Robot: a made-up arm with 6 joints. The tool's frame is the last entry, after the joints. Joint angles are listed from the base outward. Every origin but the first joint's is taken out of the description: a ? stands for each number. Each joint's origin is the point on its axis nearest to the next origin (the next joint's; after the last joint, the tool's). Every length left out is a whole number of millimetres.
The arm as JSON. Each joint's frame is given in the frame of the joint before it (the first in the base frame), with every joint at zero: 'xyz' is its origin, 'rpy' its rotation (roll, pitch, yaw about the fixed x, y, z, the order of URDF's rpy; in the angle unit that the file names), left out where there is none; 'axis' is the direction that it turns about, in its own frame. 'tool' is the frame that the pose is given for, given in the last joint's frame.
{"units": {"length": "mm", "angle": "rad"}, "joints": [
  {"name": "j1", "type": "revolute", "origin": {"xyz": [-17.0, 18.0, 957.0], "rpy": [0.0, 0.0, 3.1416]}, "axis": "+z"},
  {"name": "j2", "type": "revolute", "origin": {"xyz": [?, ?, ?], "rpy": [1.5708, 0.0, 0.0]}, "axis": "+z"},
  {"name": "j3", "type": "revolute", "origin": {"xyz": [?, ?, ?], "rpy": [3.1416, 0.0, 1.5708]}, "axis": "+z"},
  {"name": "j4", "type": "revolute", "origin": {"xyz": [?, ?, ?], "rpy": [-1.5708, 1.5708, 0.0]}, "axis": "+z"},
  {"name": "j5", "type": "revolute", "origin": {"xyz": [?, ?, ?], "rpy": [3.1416, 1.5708, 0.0]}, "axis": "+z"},
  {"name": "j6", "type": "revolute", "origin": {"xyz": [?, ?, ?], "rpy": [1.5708, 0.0, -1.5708]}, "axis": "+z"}
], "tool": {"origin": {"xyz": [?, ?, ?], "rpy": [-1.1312, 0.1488, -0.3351]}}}
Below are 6 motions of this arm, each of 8 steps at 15 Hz.
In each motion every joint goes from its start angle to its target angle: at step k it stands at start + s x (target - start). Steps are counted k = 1, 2, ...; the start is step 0. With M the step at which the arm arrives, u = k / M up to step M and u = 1 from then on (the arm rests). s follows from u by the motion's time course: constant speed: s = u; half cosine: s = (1 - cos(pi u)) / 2; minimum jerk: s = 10 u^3 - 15 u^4 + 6 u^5.
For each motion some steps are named. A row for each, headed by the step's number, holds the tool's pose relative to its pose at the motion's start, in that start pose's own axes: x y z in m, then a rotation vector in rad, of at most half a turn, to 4 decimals.
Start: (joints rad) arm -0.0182 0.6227 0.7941 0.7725 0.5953 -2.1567
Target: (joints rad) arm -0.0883 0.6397 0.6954 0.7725 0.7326 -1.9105
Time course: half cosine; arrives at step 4
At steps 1, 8:
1: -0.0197 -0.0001 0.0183 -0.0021 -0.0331 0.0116
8: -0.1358 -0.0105 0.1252 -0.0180 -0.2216 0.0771

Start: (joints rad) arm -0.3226 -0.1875 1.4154 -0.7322 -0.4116 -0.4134
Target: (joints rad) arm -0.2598 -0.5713 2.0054 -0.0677 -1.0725 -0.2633
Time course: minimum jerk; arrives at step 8
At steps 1, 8:
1: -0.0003 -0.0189 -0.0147 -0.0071 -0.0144 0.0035
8: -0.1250 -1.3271 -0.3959 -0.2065 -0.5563 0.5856

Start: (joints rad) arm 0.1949 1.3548 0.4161 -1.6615 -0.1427 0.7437
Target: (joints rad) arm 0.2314 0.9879 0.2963 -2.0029 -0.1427 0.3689
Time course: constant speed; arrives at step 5
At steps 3, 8:
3: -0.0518 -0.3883 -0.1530 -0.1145 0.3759 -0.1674
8: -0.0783 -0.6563 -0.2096 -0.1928 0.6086 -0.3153

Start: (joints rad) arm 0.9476 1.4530 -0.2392 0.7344 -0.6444 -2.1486
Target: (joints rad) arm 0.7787 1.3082 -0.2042 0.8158 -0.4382 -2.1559
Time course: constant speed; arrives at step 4
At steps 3, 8:
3: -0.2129 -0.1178 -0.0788 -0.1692 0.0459 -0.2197
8: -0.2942 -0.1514 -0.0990 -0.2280 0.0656 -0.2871

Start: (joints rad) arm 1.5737 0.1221 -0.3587 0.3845 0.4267 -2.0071
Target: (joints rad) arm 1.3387 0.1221 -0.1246 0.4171 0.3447 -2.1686
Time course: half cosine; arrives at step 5
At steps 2, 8:
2: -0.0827 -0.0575 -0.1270 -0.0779 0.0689 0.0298
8: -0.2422 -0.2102 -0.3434 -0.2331 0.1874 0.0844

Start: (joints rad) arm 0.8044 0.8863 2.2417 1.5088 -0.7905 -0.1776
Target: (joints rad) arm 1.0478 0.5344 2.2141 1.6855 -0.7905 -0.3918
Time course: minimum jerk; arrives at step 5
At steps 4, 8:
4: -0.5203 0.2398 0.4298 0.2006 0.4403 -0.0924
8: -0.5416 0.2579 0.4628 0.2142 0.4661 -0.1003

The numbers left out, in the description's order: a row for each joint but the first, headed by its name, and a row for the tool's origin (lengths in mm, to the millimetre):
j2: -158.0 27.0 0.0
j3: -28.0 1251.0 0.0
j4: 172.0 -954.0 0.0
j5: 6.0 -26.0 0.0
j6: 304.0 4.0 0.0
tool: 26.0 -25.0 0.0

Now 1 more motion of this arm.
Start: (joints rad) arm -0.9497 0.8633 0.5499 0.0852 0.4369 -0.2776
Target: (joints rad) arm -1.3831 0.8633 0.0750 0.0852 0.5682 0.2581
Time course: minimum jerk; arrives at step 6
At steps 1, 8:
1: -0.0023 0.0133 0.0403 0.0159 -0.0219 0.0069
8: -0.1172 0.0365 1.1490 0.4279 -0.5896 0.0414

